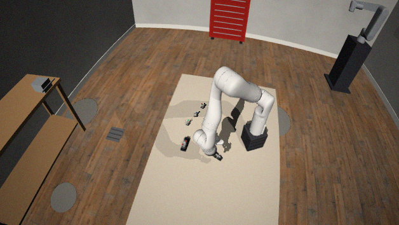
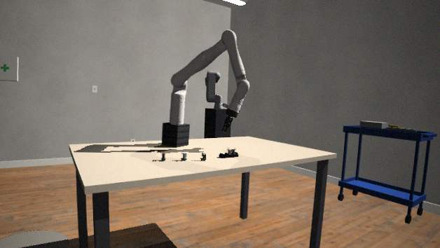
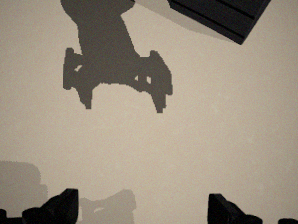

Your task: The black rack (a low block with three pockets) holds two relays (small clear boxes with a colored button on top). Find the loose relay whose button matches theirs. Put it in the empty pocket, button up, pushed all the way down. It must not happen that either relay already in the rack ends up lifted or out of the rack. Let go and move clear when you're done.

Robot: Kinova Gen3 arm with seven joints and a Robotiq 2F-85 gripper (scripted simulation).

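My gripper is now 380 mm to the left of the relay, 160 mm short of it and 90 mm above it.
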